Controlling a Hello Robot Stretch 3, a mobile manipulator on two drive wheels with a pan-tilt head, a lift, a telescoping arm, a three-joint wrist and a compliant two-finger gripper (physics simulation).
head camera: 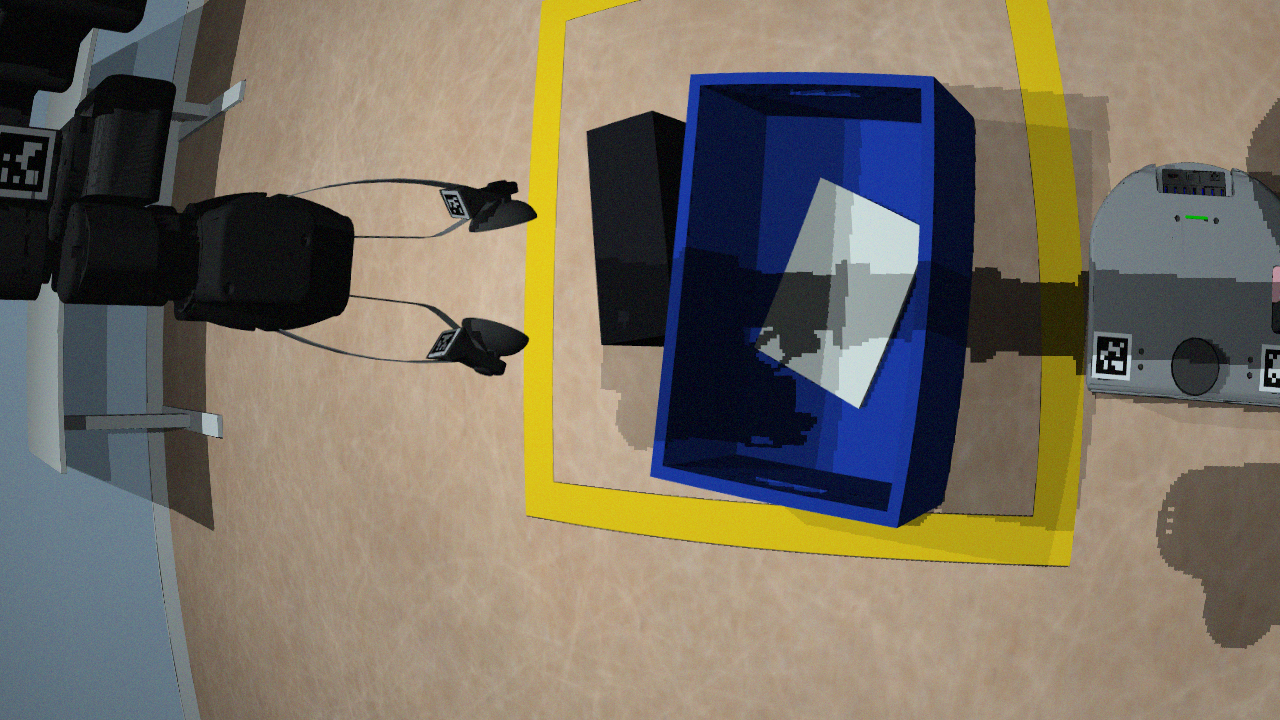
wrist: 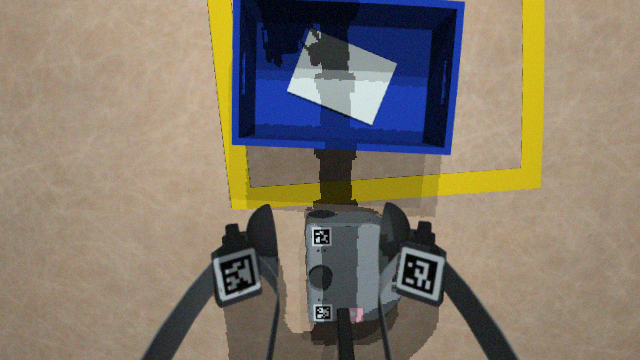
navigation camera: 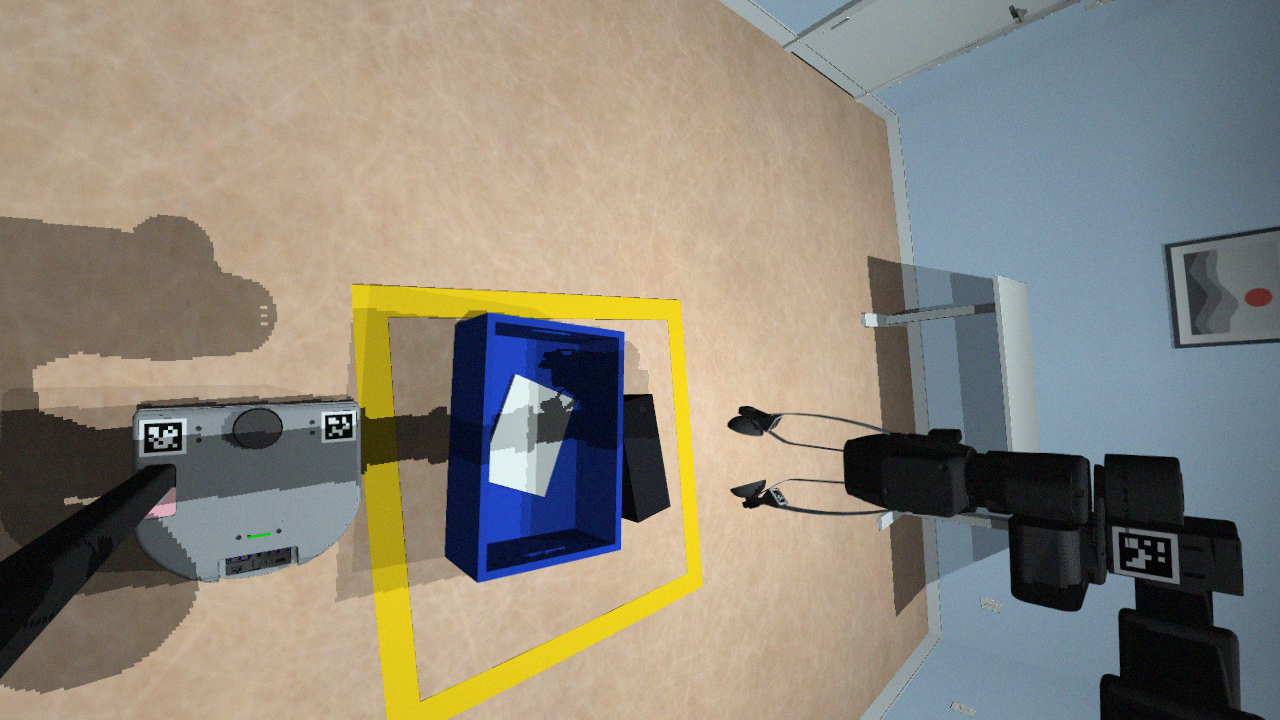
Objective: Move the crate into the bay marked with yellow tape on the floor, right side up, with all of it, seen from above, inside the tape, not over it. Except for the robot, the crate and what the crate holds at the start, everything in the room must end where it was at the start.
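Places are measured from the robot's base along level axes (x back, y left, z down), in centimetres.
Pixels of known places: gripper, fingertip midpoint: (head camera: 521, 278) (navigation camera: 732, 455); robot's base at its link origin: (head camera: 1191, 363) (navigation camera: 257, 426).
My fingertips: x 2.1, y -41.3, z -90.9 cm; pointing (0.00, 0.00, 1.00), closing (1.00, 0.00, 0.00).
Ahead of a thing's pixels: the offset from my fingertips to its middle. Level surfaces: height alone.
The blue crate @(dx +5.1, dy -18.6, dz +79.9 cm) (head camera: 953, 179) (navigation camera: 465, 501) (wrist: 285, 117) stands right side up, a white block @(dx +5.1, dy -20.4, dz +88.6 cm) (head camera: 881, 241) (navigation camera: 510, 456) (wrist: 370, 100) on its floor. It stands mostly within the yellow tape (head camera: 539, 402) (navigation camera: 688, 465) (wrist: 532, 100). One end's corner overlaps a tape strip in the views, its base close to the strip's inner edge; I cannot tell if it is over the tape from above. My gripper (head camera: 529, 277) (navigation camera: 733, 456) (wrist: 328, 229) is open and empty, raised and apart from the crate, beyond its far long side in the head view.
A black box @(dx +13.5, dy -51.7, dz +82.8 cm) (head camera: 631, 197) (navigation camera: 642, 447) lies within the tape beside the crate's far long side; whether they touch is unclear. My base (head camera: 1127, 259) (navigation camera: 295, 501) (wrist: 367, 250) is across the crate, outside the tape. A pale table @(dz +18.9 cm) (head camera: 46, 358) (navigation camera: 1015, 358) stands by the blue wall.
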